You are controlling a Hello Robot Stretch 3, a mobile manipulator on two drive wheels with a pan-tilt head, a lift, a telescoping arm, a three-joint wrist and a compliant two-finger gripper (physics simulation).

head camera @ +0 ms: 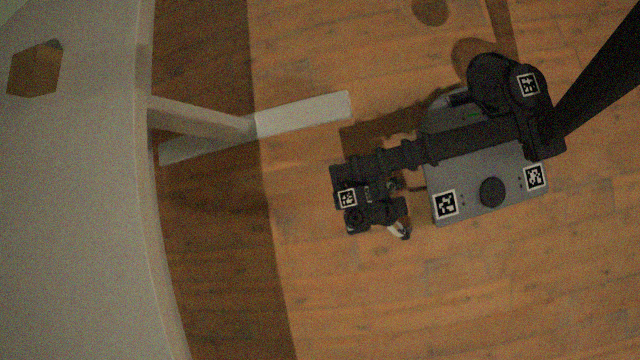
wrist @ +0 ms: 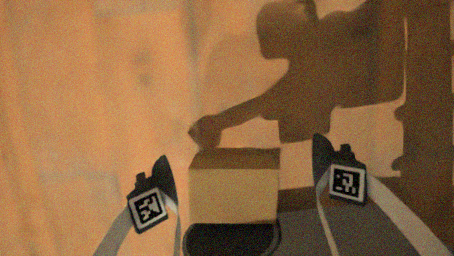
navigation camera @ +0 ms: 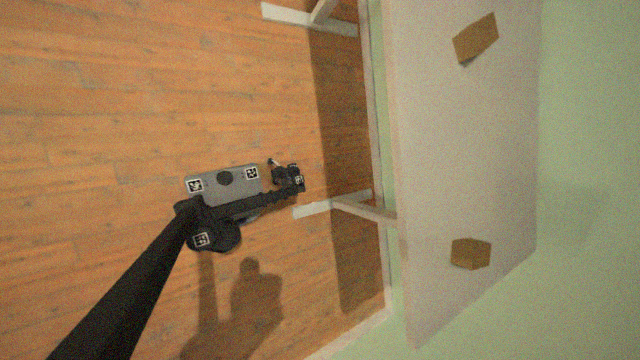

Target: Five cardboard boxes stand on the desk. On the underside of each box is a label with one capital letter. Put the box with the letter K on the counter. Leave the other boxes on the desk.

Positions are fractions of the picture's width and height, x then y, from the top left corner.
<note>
In view: the gripper (head camera: 0.63,0.58) and a white desk (head camera: 0.14,0.75).
The gripper is seen too in the wrist view (wrist: 0.53,0.63). The white desk is seen too in the navigation camera view (navigation camera: 0.73,0.38).
</note>
